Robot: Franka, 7 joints.
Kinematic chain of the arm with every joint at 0, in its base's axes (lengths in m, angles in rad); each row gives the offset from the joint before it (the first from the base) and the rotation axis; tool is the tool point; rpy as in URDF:
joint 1: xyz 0 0 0.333 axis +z
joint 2: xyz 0 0 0 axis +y
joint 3: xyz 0 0 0.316 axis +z
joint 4: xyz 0.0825 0 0 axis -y
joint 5: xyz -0.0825 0 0.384 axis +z
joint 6: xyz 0 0 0 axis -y
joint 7: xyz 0.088 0 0 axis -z
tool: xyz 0 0 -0.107 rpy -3.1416 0 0
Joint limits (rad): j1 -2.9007..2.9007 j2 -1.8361..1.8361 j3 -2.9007..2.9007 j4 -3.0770..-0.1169 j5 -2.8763..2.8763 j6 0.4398..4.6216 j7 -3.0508..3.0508
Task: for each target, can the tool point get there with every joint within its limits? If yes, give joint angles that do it. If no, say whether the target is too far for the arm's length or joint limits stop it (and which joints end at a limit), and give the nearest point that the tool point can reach.
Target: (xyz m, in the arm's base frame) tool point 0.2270 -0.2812 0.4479
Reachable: yes | joints -1.9859 -0.9272 0.7219 -2.6798 1.5100 1.4776 -0.9132
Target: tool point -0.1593 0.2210 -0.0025
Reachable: yes | joints 0.8639 1.1902 0.7007 -2.4693 -0.2720 2.0690 0.5952
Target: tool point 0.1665 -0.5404 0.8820
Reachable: yes | joints 2.3953 -0.3273 2.3516 -1.1798 -0.0309 3.6530 -0.7322
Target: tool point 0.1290 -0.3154 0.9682
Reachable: yes | joints -1.9406 0.9090 2.2378 -1.1863 1.9282 0.9652 1.8974
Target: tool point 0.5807 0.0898 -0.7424
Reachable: no: too far | nearest point 0.4460 0.0690 -0.3335 | short by 0.431 m
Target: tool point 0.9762 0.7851 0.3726
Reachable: no: too far | nearest point 0.6682 0.5374 0.3601 | short by 0.395 m
